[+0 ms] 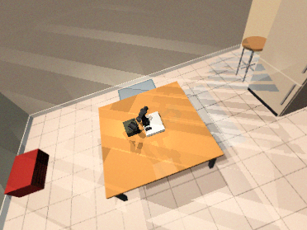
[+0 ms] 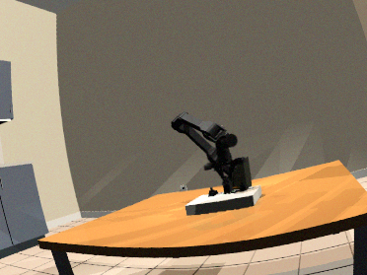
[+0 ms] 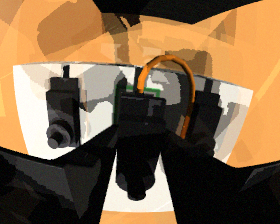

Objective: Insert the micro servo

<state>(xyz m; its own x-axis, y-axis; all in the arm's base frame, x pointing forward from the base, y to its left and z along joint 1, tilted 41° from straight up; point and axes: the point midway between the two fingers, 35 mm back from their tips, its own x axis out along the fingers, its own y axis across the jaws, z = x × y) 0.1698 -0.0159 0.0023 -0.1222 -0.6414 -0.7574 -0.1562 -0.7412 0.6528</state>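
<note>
Right now the white deck is 12 cm ahead of my gripper tip, 8 cm below it and 2 cm to the right of it.
</note>
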